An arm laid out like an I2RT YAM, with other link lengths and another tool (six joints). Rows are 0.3 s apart.
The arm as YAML. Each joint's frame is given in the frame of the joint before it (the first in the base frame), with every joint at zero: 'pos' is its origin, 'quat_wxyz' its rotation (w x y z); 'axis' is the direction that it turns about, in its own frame. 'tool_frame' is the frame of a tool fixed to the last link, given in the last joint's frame.
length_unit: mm
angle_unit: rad
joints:
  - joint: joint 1
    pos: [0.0, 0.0, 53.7]
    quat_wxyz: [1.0, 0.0, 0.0, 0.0]
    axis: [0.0, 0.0, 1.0]
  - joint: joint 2
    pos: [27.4, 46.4, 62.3]
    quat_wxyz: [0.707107, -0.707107, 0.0, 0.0]
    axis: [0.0, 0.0, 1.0]
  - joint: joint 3
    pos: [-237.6, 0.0, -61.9]
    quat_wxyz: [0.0, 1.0, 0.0, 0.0]
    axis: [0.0, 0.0, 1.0]
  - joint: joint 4
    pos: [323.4, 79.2, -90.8]
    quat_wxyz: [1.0, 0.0, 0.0, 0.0]
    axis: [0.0, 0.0, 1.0]
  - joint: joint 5
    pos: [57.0, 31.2, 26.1]
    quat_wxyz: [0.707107, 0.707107, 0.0, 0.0]
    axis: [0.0, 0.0, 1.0]
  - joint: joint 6
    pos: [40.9, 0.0, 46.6]
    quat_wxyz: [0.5, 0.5, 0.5, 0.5]
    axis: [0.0, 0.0, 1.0]
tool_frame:
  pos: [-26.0, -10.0, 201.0]
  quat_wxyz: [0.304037, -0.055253, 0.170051, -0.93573]
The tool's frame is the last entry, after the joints.
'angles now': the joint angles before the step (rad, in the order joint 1, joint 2, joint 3, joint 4, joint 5, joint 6). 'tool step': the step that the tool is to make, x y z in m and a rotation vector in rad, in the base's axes. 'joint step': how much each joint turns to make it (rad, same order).
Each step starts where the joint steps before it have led.
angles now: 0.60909 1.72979 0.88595 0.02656 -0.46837 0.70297
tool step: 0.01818 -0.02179 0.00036 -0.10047 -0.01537 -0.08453
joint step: -0.00347 -0.03899 0.02323 -0.10724 0.12206 -0.00063
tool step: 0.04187 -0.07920 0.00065 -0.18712 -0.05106 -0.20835
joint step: -0.06832 -0.10441 -0.02702 -0.13746 0.23188 -0.00697
